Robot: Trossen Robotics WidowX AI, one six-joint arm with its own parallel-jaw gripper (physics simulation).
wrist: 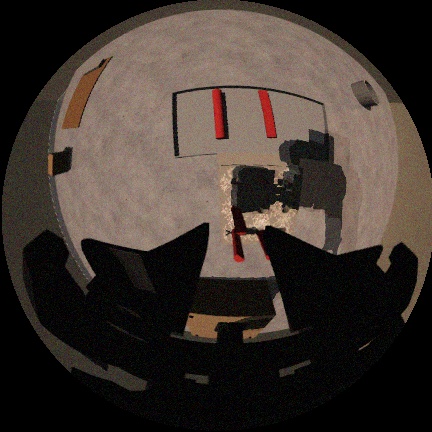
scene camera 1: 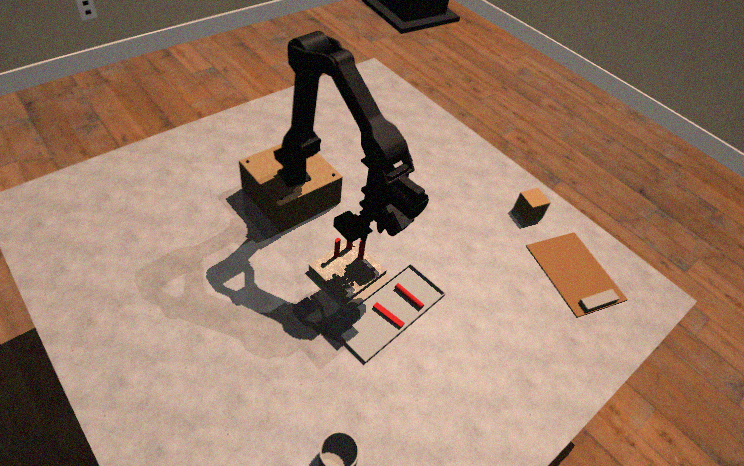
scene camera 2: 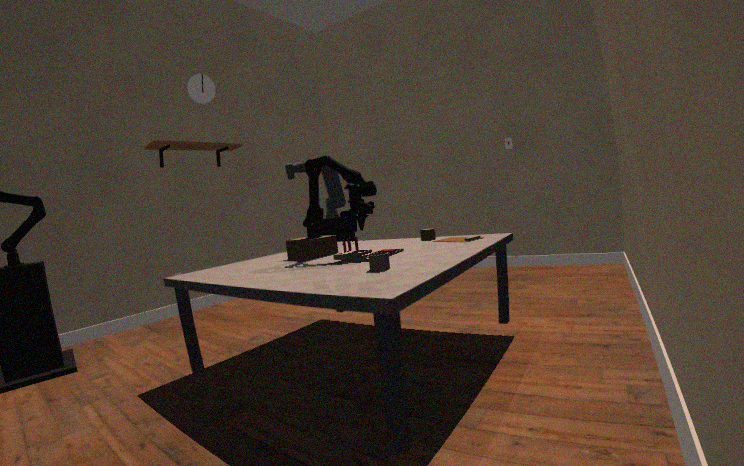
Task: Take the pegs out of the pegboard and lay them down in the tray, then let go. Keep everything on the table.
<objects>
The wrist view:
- my gripper: 236,229
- flat brown board: 76,105, on the table
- grey tray: 300,122
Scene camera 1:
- my gripper: 371,236
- flat brown board: 582,282
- small brown cube: 532,204, on the table
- grey tray: 366,331
</objects>
